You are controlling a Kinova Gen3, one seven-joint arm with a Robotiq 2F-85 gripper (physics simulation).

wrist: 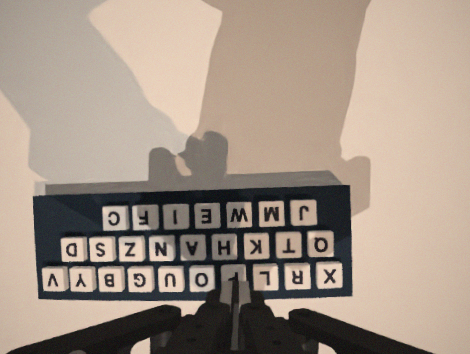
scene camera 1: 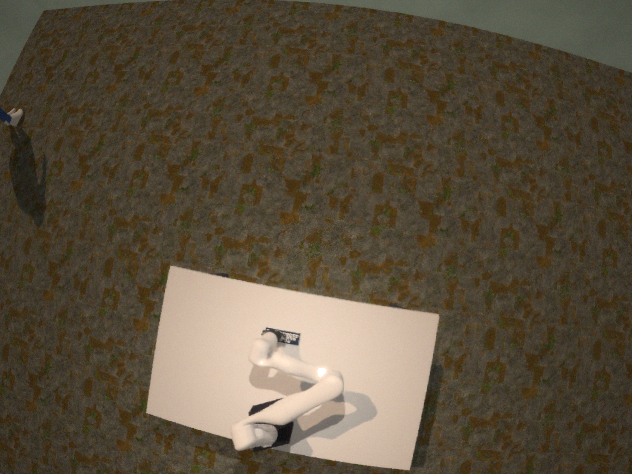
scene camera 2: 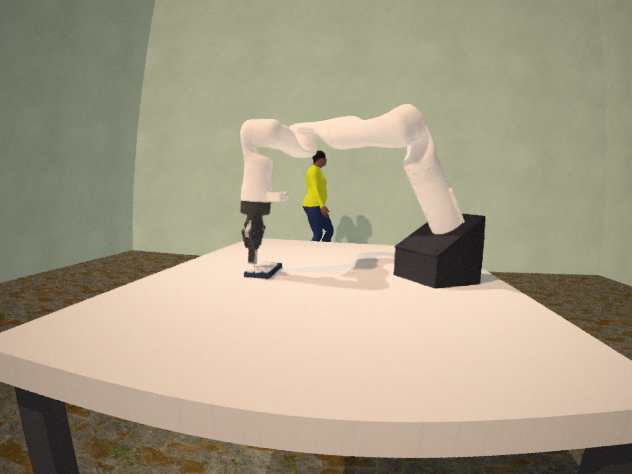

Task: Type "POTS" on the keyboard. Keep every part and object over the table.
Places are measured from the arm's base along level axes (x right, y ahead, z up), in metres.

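Pixels of known places: gripper, between the fingertips: (wrist: 235,298) (scene camera 1: 277,331) (scene camera 2: 252,264); arm's base, origin of its link: (scene camera 1: 268,434) (scene camera 2: 447,225).
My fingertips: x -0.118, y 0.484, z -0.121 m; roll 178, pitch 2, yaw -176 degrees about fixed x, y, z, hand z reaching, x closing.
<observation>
Ahead of a thing's pixels: the offset from my fingertips to its top centre. Level surfaces: height alone.
The dark blue keyboard @[dx +0.030, dy -0.023, dz -0.005 m] (scene camera 1: 290,337) (scene camera 2: 261,274) (wrist: 49,220) lies flat on the table, with three rows of white letter keys upside down in the wrist view. My gripper (scene camera 2: 252,261) (wrist: 235,298) is shut and empty, pointing straight down. Its fingertips are at the P key @[dx +0.002, dy -0.009, dz -0.005 m] (wrist: 228,271) and cover part of its letter; whether they touch or press it I cannot tell. The O key @[dx +0.019, dy -0.007, dz -0.005 m] (wrist: 202,279) is just left of the tips and the L key @[dx -0.016, dy -0.011, dz -0.005 m] (wrist: 265,278) just right. The T key @[dx -0.026, dy -0.030, dz -0.005 m] (wrist: 288,245) and S key @[dx +0.078, dy -0.017, dz -0.005 m] (wrist: 102,249) are in the middle row.
The white table @[dz -0.023 m] (scene camera 1: 382,346) (scene camera 2: 331,357) carries the arm's black base (scene camera 1: 283,434) (scene camera 2: 416,265). The arm (scene camera 1: 296,403) (scene camera 2: 357,132) arches from it to the keyboard. A person in a yellow top (scene camera 2: 316,188) stands beyond the table. Arm shadows fall beside and partly over the keyboard.
</observation>
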